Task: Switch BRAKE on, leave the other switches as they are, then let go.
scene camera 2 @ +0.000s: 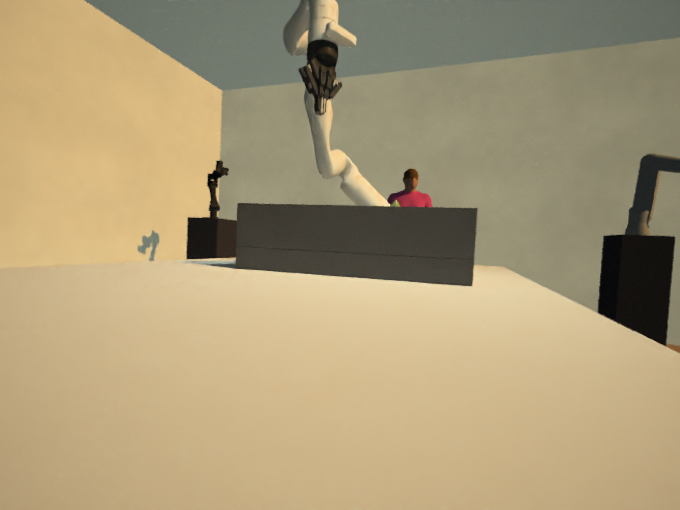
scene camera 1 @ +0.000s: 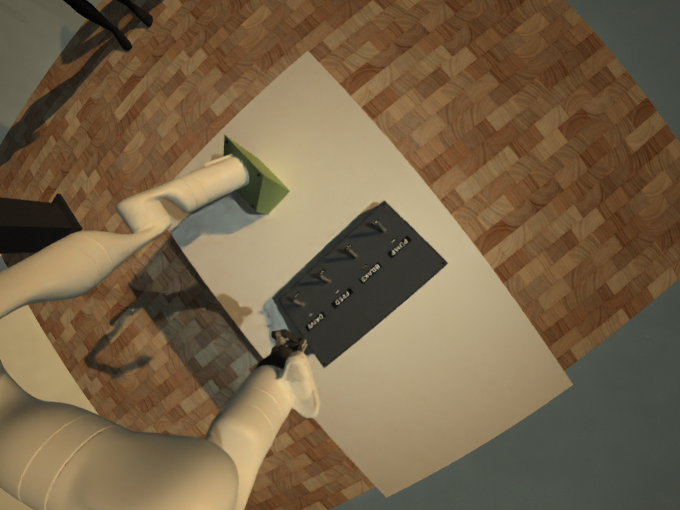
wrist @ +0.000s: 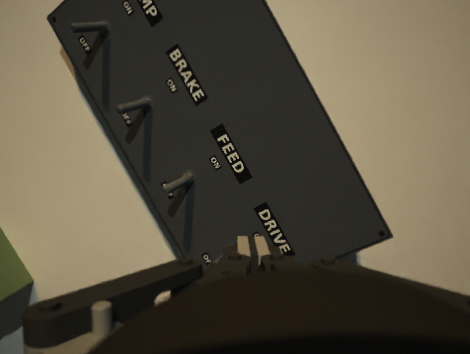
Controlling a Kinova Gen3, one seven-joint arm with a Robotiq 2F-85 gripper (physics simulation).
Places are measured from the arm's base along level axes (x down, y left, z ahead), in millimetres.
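Pixels of known places: gripper, fingertip midpoint: point(scene camera 2: 320, 114) point(scene camera 1: 302, 342) point(wrist: 250, 255); arm's base, origin of the base link: point(scene camera 1: 239, 170).
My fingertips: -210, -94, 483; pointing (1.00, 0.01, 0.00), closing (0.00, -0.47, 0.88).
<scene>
Ahead of a thing's pixels: the offset from my fingertips to its top centre, as dx, dy, dz. Level surfaces: height alone.
The dark switch box point(scene camera 1: 378, 301) point(scene camera 2: 357, 236) point(wrist: 295, 135) sits on the pale table. The BRAKE lever @(+259, +175, -70) point(scene camera 1: 351, 251) point(wrist: 134, 105) leans to its OFF mark. The PUMP lever @(+259, +295, -72) point(scene camera 1: 378, 226) point(wrist: 90, 27) and the FEED lever @(+259, +55, -68) point(scene camera 1: 324, 277) point(wrist: 179, 181) also lean to OFF. The DRIVE lever @(+259, -65, -66) point(scene camera 1: 298, 300) leans the same way in scene camera 1 and is hidden behind the gripper in the wrist view. My gripper point(scene camera 1: 293, 338) point(scene camera 2: 320, 111) point(wrist: 250, 255) is shut and empty, high above the DRIVE end of the box, apart from all levers.
A green wedge mount point(scene camera 1: 270, 192) point(wrist: 11, 265) carries the arm's base on the table @(dx +384) point(scene camera 1: 439, 356), beside the lever side of the box. Dark pedestals point(scene camera 2: 211, 238) point(scene camera 2: 637, 279) with other arms stand beyond the table. A person in pink point(scene camera 2: 410, 197) is behind the box.
</scene>
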